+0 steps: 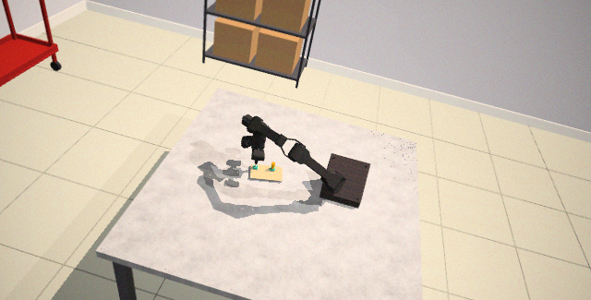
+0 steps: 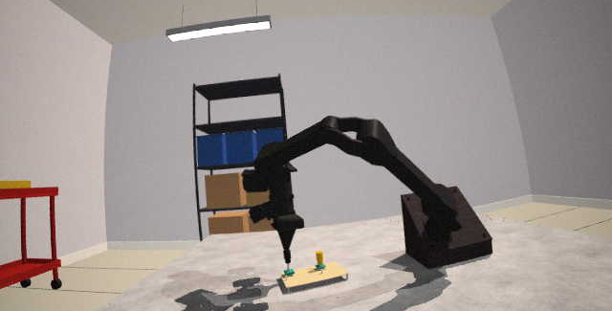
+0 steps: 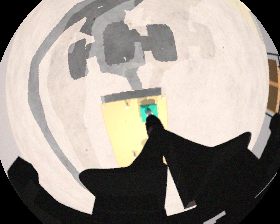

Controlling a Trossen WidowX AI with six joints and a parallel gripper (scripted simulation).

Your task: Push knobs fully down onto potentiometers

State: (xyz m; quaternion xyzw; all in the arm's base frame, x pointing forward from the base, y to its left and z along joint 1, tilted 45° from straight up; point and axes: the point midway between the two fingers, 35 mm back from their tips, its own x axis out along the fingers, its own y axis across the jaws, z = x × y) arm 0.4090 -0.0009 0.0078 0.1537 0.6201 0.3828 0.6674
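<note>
My gripper tip is 2 cm above the black knob. Also, from my gripper tip: orange knob 8 cm behind, 3 cm to the right, 4 cm below.
</note>
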